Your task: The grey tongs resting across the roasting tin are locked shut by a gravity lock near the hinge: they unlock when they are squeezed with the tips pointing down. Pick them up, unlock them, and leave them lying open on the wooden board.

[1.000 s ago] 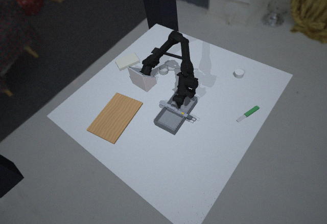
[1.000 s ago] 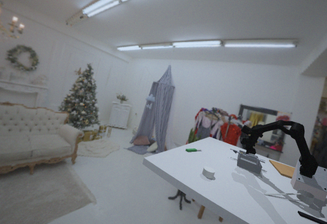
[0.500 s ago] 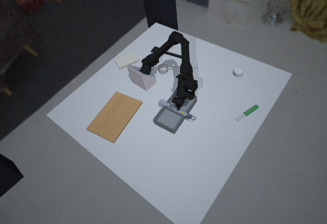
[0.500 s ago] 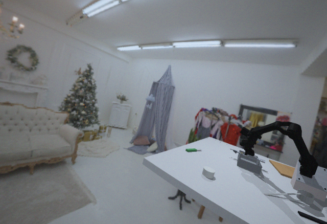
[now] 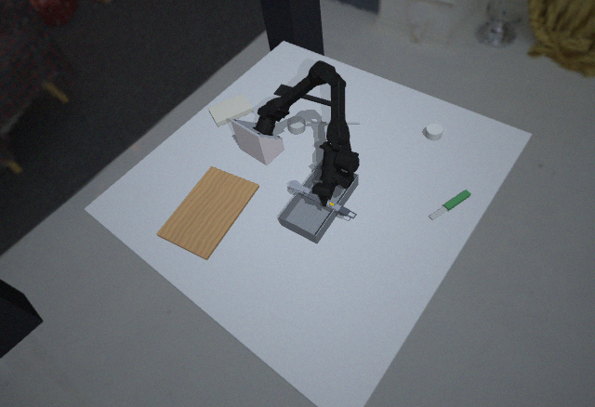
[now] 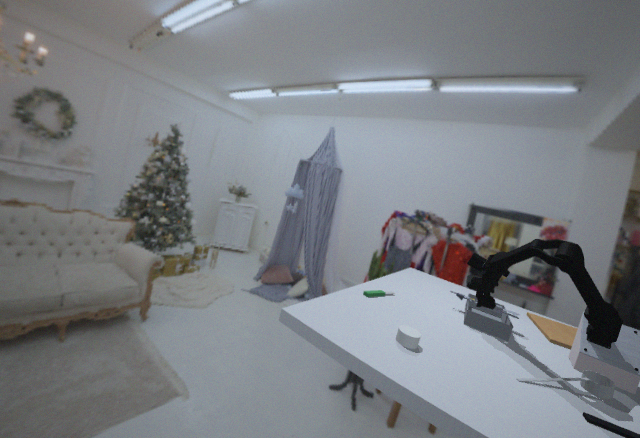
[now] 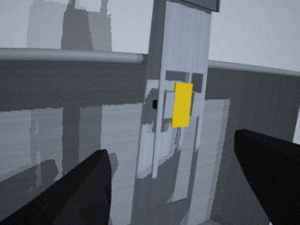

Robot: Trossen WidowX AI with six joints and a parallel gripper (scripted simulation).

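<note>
The yellow lock piece lies 20 mm ahead of my gripper tip. The rest, counted from my gripper tip: wooden board (370 mm behind, 270 mm to the right, 60 mm below); then green-handled tool (330 mm ahead, 280 mm to the left, 60 mm below); then grey roasting tin (50 mm behind, 10 mm to the left, 30 mm below).
</note>
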